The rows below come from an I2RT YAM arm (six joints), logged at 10 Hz.
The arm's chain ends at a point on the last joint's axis. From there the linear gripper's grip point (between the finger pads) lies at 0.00 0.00 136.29 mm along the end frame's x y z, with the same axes.
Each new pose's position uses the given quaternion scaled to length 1; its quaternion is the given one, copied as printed.
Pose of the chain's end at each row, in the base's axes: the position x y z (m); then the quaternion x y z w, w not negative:
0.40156 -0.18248 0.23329 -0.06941 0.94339 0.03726 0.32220
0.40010 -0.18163 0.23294 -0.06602 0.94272 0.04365 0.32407
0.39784 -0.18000 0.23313 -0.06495 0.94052 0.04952 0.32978
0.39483 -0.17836 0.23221 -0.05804 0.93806 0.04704 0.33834
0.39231 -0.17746 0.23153 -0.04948 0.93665 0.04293 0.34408
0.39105 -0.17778 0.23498 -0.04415 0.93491 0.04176 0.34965
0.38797 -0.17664 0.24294 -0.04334 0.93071 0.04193 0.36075
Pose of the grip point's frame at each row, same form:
0.48371 -0.16680 0.12568 -0.06941 0.94339 0.03726 0.32220
0.48259 -0.16458 0.12580 -0.06602 0.94272 0.04365 0.32407
0.48151 -0.16147 0.12715 -0.06495 0.94052 0.04952 0.32978
0.48060 -0.16098 0.12773 -0.05804 0.93806 0.04704 0.33834
0.47958 -0.16186 0.12801 -0.04948 0.93665 0.04293 0.34408
0.47965 -0.16293 0.13249 -0.04415 0.93491 0.04176 0.34965
0.47899 -0.16174 0.14260 -0.04334 0.93071 0.04193 0.36075

